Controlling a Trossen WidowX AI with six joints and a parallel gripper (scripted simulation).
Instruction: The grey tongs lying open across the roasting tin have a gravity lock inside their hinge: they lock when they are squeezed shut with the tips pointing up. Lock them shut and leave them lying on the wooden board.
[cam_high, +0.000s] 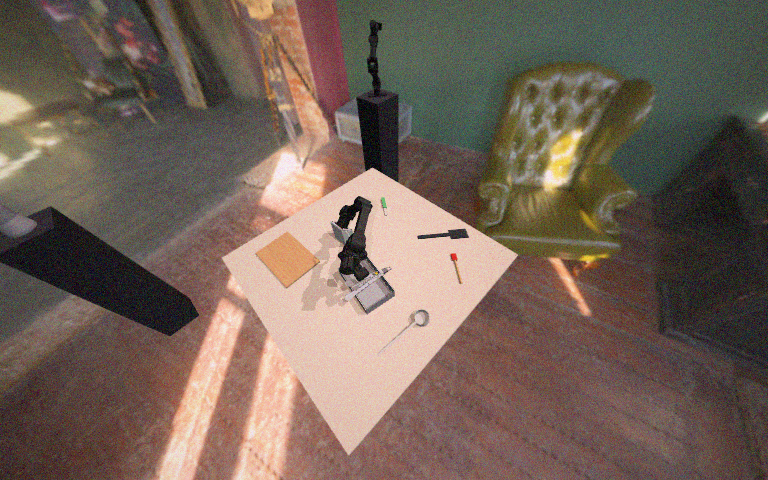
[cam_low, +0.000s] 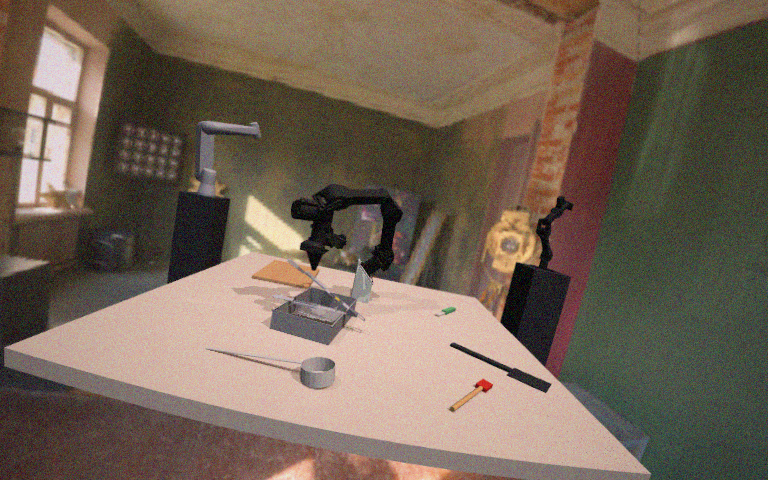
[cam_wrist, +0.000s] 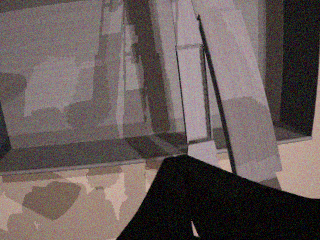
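My gripper tip is now 40 mm short of the flat tong arm, 20 mm to the right of it and 100 mm above it. Also, from my gripper tip: black spatula 140 mm ahead, 630 mm to the left, 160 mm below; then wooden board 490 mm behind, 160 mm to the right, 150 mm below; then grey roasting tin 10 mm ahead, 40 mm to the left, 130 mm below.
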